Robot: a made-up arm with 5 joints.
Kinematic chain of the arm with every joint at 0, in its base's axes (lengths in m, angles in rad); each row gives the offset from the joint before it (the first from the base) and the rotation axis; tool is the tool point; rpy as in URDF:
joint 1: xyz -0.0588 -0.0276 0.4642 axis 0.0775 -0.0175 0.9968
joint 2: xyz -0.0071 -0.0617 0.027 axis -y
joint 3: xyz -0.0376 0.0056 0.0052 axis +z
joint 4: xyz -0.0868 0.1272 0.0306 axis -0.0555 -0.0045 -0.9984
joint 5: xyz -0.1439 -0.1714 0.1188 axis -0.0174 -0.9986 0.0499
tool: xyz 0.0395 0.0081 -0.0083 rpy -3.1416 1.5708 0
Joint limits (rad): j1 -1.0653..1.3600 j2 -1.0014..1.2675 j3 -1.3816..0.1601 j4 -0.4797..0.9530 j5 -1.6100..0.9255
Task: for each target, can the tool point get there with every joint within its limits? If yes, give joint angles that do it. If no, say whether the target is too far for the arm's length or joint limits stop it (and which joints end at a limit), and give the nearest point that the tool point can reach.
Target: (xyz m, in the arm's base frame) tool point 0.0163 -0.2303 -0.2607
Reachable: no: too far | nearest point -0.1012 -0.2266 0.1711 | short by 0.448 m
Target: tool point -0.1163 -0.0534 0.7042
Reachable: yes | joints 0.5840 -0.5611 -1.0449 -0.3664 0.2949
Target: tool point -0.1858 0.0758 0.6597
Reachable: yes | joints -0.6691 -0.2684 -0.7040 -0.2895 -0.6256
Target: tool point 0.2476 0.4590 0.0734
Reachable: no: too far | nearest point 0.0416 0.2401 0.2828 | short by 0.366 m
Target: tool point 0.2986 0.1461 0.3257
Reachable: no: joint limits stop it (at a limit: joint 2, joint 3, joint 4, joint 5) | nearest point 0.2183 0.1000 0.4880 | short by 0.187 m
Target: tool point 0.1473 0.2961 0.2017
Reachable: no: joint limits stop it (at a limit: joint 1, joint 2, joint 4, joint 5) | nearest point 0.0480 0.2410 0.2903 | short by 0.144 m
